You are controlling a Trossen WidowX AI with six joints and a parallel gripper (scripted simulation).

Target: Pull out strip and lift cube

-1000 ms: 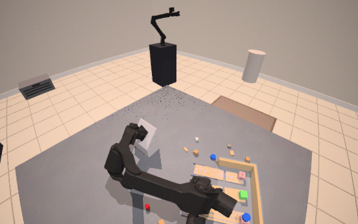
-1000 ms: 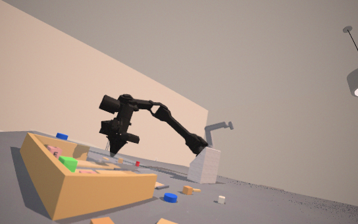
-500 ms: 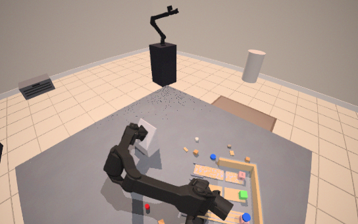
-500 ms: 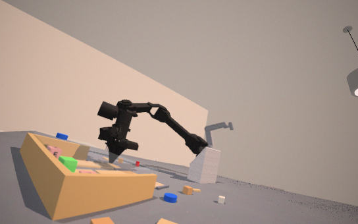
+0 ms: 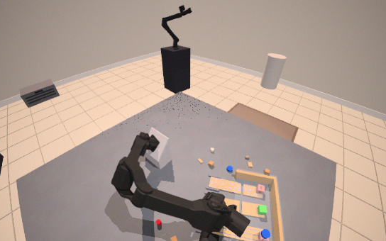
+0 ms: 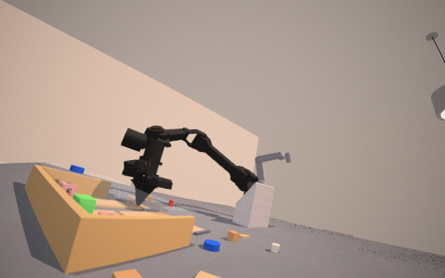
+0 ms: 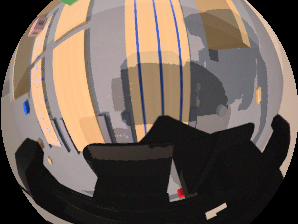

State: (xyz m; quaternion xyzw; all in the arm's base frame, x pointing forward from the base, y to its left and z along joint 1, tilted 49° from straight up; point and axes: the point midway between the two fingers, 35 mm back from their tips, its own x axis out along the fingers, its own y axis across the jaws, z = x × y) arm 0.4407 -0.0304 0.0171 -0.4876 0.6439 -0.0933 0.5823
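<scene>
Right now the red disc is 15 cm to the right of my gripper tip and 15 cm behind it. Round my gripper tip: strip: 10 cm to the left, 2 cm behind; then white bit: 30 cm to the left, 26 cm behind.
</scene>
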